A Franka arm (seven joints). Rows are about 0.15 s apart.
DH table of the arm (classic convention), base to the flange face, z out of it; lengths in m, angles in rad. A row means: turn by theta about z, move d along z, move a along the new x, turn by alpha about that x. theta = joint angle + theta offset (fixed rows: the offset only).
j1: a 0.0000  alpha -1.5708  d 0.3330  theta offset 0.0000
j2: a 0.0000  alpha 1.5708  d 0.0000  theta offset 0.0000
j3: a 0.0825  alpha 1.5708  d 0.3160  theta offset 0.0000
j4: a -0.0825  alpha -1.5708  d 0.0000  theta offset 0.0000
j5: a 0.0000  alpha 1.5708  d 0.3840  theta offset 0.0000
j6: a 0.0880  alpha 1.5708  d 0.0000  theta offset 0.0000
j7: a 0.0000  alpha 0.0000  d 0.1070  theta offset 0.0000
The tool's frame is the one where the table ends.
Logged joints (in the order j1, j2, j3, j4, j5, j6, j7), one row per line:
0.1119, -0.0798, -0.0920, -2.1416, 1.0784, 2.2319, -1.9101
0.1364, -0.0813, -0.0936, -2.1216, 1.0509, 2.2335, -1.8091
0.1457, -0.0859, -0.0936, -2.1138, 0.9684, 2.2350, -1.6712
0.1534, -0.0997, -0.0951, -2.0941, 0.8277, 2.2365, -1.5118
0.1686, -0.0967, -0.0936, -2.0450, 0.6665, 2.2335, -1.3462
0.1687, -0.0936, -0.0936, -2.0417, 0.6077, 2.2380, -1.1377
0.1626, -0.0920, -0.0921, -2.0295, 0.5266, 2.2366, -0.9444
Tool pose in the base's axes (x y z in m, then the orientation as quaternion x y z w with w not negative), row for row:
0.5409, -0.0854, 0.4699, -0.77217, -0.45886, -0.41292, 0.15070
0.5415, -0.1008, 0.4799, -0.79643, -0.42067, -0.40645, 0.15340
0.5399, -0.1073, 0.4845, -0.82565, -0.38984, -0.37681, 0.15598
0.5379, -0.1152, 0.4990, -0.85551, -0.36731, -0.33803, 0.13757
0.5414, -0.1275, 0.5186, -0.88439, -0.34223, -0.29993, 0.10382
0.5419, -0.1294, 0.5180, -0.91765, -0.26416, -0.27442, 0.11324
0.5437, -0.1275, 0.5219, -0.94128, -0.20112, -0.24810, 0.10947
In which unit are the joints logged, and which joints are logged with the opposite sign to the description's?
The joints are logged in radians. Opposite sign: j1.
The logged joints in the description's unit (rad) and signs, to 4 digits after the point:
-0.1119, -0.0798, -0.0920, -2.1416, 1.0784, 2.2319, -1.9101
-0.1364, -0.0813, -0.0936, -2.1216, 1.0509, 2.2335, -1.8091
-0.1457, -0.0859, -0.0936, -2.1138, 0.9684, 2.2350, -1.6712
-0.1534, -0.0997, -0.0951, -2.0941, 0.8277, 2.2365, -1.5118
-0.1686, -0.0967, -0.0936, -2.0450, 0.6665, 2.2335, -1.3462
-0.1687, -0.0936, -0.0936, -2.0417, 0.6077, 2.2380, -1.1377
-0.1626, -0.0920, -0.0921, -2.0295, 0.5266, 2.2366, -0.9444

